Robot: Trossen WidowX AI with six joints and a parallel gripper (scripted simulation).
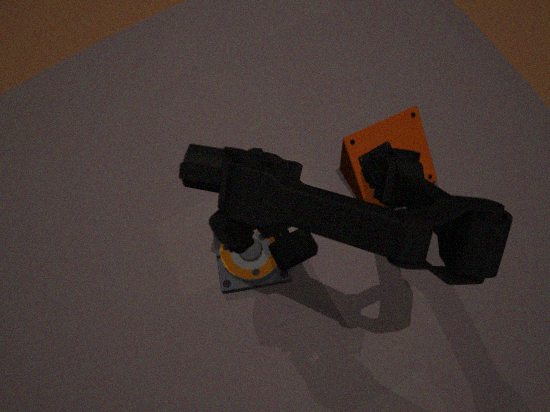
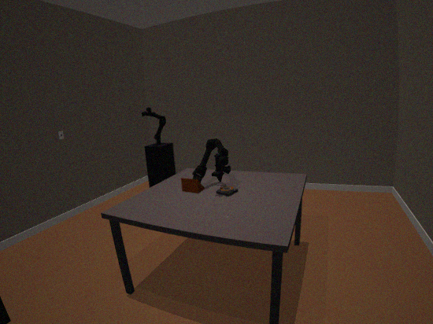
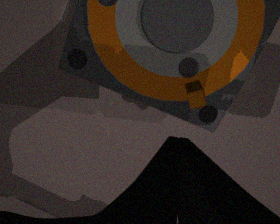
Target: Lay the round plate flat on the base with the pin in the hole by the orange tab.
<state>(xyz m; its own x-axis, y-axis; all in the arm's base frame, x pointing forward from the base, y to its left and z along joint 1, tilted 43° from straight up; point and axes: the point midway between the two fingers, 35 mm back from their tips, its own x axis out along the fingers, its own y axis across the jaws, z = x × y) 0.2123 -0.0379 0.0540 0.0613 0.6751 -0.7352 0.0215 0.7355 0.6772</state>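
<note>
The round plate lies 5 cm below my gripper tip, 3 cm ahead of it and 1 cm to the right of it. From my gripper tip the other things lie so: grey square base 6 cm below, 5 cm ahead.
</note>
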